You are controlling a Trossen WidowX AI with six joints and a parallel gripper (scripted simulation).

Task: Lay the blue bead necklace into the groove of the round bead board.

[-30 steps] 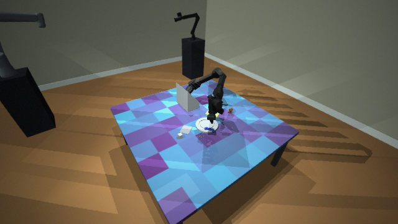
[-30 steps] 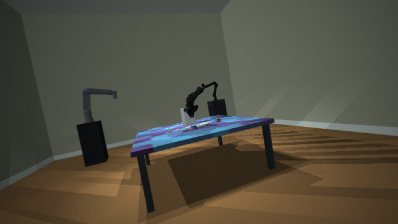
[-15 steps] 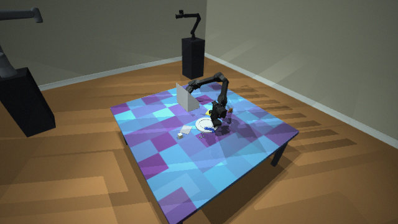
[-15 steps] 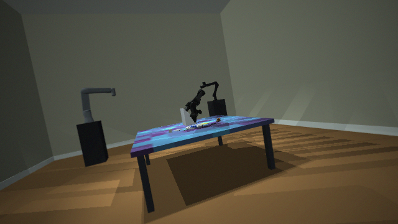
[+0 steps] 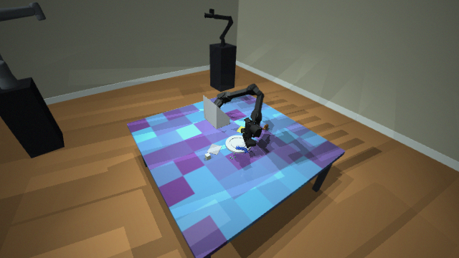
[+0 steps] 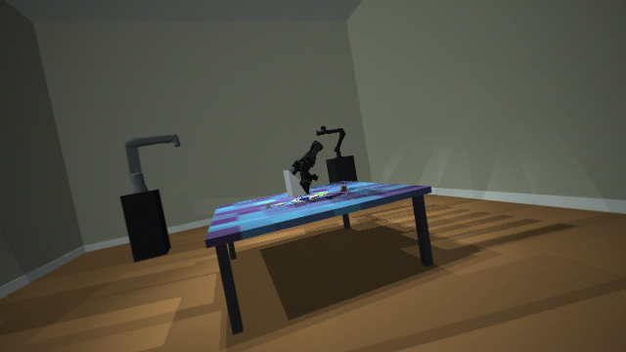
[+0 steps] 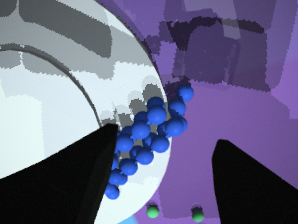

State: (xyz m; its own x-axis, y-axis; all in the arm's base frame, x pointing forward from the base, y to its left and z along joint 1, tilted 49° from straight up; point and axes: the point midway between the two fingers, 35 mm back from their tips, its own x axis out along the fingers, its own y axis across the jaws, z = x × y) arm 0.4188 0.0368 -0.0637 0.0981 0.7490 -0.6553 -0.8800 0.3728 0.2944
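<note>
My gripper tip is now 100 mm past the round white bead board, 10 mm to the right of it and 40 mm above it. Round my gripper tip: cream cube 110 mm behind, 270 mm to the right, 40 mm below; yellow patch 200 mm behind, 170 mm to the left, 50 mm below; flat grey square 160 mm behind, 170 mm to the right, 50 mm below.
</note>
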